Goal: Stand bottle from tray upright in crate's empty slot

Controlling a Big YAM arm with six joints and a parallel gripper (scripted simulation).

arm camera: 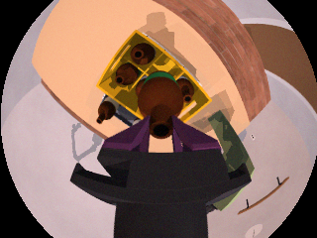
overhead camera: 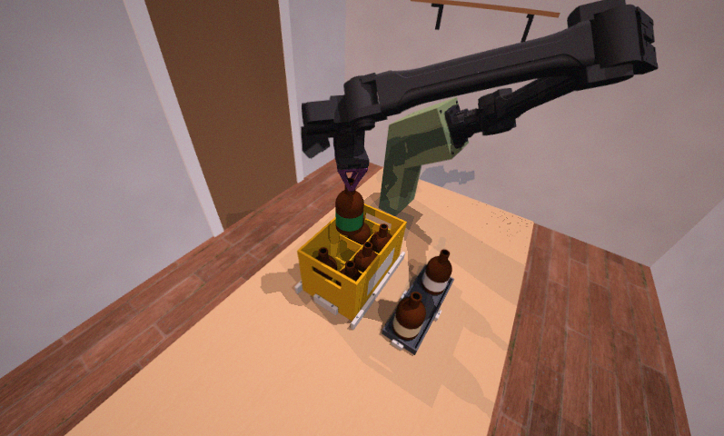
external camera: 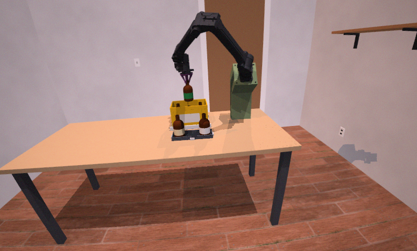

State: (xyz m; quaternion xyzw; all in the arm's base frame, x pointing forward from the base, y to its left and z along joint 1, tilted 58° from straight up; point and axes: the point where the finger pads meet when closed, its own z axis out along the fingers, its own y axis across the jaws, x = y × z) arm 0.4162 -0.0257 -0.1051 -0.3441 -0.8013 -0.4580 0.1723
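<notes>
Right now the glass bottle is 6 cm below my hand. Round my hand: dark tray: 2 cm behind, 25 cm to the left, 32 cm below; then yellow crate: 3 cm to the left, 25 cm below.
</notes>
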